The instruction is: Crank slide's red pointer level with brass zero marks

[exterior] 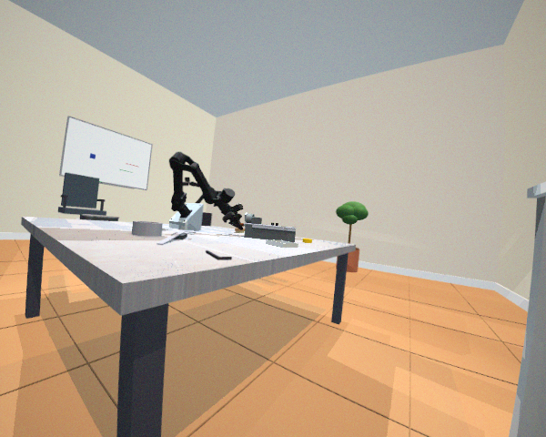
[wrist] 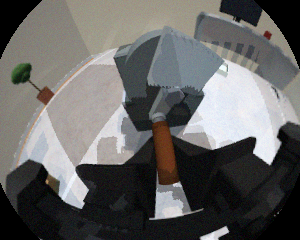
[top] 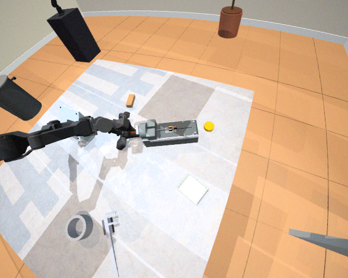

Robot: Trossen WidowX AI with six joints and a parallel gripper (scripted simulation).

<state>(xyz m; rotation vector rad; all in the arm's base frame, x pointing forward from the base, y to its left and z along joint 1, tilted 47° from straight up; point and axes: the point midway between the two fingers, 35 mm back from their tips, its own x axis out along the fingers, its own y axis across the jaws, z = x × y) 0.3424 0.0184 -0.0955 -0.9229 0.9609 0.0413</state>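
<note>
Now: the orange-brown crank handle 3 cm above my gripper tip, 2 cm behind it and 1 cm to the right of it. Round my gripper tip: tan block 20 cm to the left, 18 cm behind, 2 cm below; red pointer 18 cm ahead, 7 cm to the left, 5 cm above; yellow disc 32 cm ahead, 17 cm to the left, 3 cm below.
</note>
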